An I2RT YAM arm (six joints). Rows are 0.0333 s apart.
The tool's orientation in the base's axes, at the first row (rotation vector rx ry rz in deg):
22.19, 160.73, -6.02
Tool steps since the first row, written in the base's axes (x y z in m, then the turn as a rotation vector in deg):
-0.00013, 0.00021, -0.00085, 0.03, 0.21, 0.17
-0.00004, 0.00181, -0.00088, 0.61, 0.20, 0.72
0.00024, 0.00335, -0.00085, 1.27, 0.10, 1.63
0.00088, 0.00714, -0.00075, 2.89, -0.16, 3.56
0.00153, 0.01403, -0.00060, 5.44, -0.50, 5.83
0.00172, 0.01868, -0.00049, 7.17, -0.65, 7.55
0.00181, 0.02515, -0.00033, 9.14, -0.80, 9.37
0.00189, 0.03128, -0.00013, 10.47, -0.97, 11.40
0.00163, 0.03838, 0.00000, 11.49, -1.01, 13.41
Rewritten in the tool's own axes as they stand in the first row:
0.00044, 0.00019, 0.00075, -0.03, 0.20, -0.18
0.00077, 0.00175, 0.00062, -0.73, 0.34, -0.53
0.00089, 0.00331, 0.00050, -1.64, 0.40, -1.19
0.00123, 0.00713, 0.00016, -3.79, 0.53, -2.53
0.00233, 0.01392, -0.00057, -6.92, 0.84, -3.91
0.00330, 0.01844, -0.00115, -9.07, 1.12, -5.02
0.00481, 0.02467, -0.00201, -11.48, 1.47, -6.16
0.00622, 0.03058, -0.00287, -13.37, 1.61, -7.69
0.00822, 0.03733, -0.00387, -14.94, 1.79, -9.30

